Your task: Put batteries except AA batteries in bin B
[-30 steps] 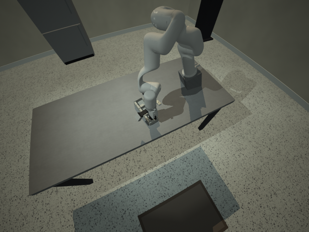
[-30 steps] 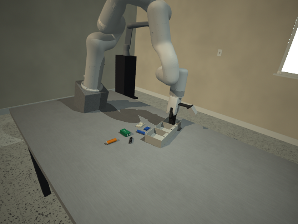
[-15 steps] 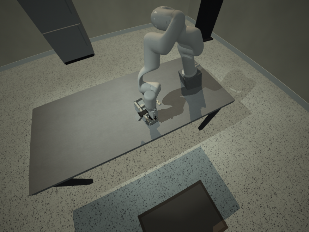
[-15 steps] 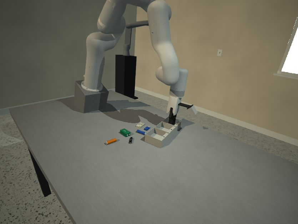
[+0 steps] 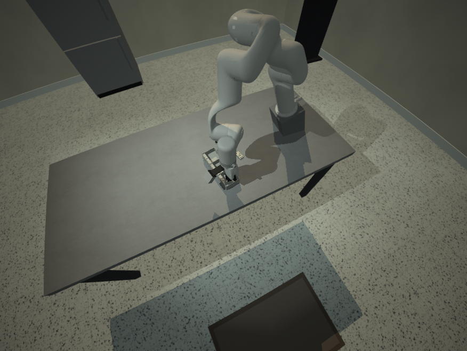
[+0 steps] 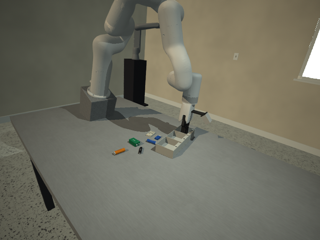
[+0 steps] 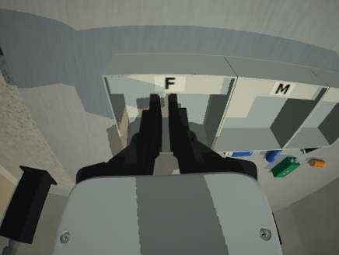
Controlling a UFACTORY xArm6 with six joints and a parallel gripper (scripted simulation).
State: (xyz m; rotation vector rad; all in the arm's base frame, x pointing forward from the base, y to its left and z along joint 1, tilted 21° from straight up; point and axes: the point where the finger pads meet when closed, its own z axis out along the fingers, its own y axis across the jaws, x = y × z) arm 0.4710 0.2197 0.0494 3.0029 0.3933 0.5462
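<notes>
Now: the black cylindrical battery 260 mm to the right of my hand, 40 mm behind it and 30 mm below it. The rest, counted from my hand: cream domino: 130 mm to the right, 120 mm behind, 30 mm below; then grey bin row: 90 mm to the right, 20 mm below, 20 mm ahead; then blue USB stick: 120 mm to the right, 70 mm behind, 30 mm below.
</notes>
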